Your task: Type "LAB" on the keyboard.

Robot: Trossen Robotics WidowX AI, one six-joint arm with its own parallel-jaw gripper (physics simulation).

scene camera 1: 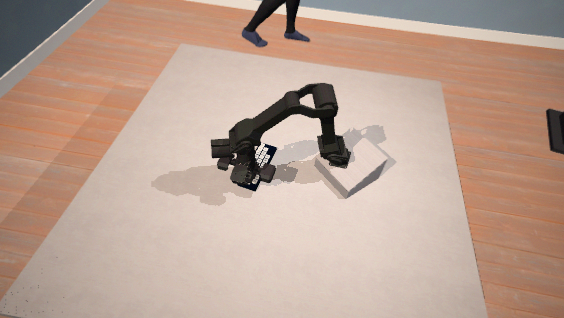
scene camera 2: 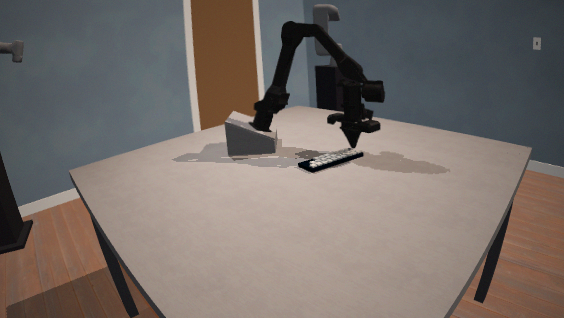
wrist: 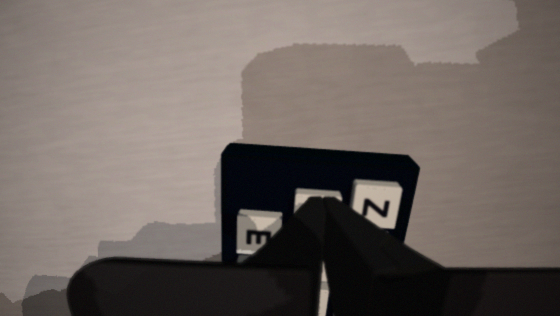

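Seen in the pictures: gripper, between the fingertips: [scene camera 2: 353,148] [wrist: 321,209]; arm's base, origin of its link: [scene camera 1: 340,158] [scene camera 2: 259,127].
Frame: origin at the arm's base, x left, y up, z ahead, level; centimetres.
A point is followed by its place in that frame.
Observation:
A small dark-blue keyboard [scene camera 1: 270,151] {x 2.8, y -6.2, z 25.6 cm} [scene camera 2: 332,161] {x 8.1, y -6.0, z 30.3 cm} [wrist: 280,167] {x 20.5, y -6.2, z 25.3 cm} with white letter keys lies on the table. In the wrist view, an E key [wrist: 257,234] {x 18.1, y -5.7, z 24.7 cm} shows at the left and a Z key [wrist: 376,206] {x 19.7, y -5.7, z 28.7 cm} at the right. Between them is a key [wrist: 318,193] {x 19.9, y -5.9, z 26.7 cm} whose letter is hidden behind the fingertips. My gripper [scene camera 2: 353,145] {x 19.6, y -5.2, z 26.8 cm} [wrist: 321,209] {x 19.6, y -5.2, z 26.8 cm} is shut and empty, pointing down over one end of the keyboard. Its tips are at or close above the keys; contact cannot be told. The arm hides part of the keyboard in scene camera 1. The L, A and B letters cannot be made out.
The arm stands on a grey wedge-shaped base [scene camera 1: 350,170] {x 3.3, y -0.2, z -4.8 cm} [scene camera 2: 250,140] {x -5.9, y -2.5, z 4.3 cm} on the table [scene camera 1: 320,260] {x 34.7, y -7.4, z -5.8 cm} [scene camera 2: 310,240] {x -20.0, y -7.5, z 60.0 cm}, beside the keyboard. Shadows of the arm fall across the tabletop. A person's legs [scene camera 1: 272,20] show beyond the table's far edge.

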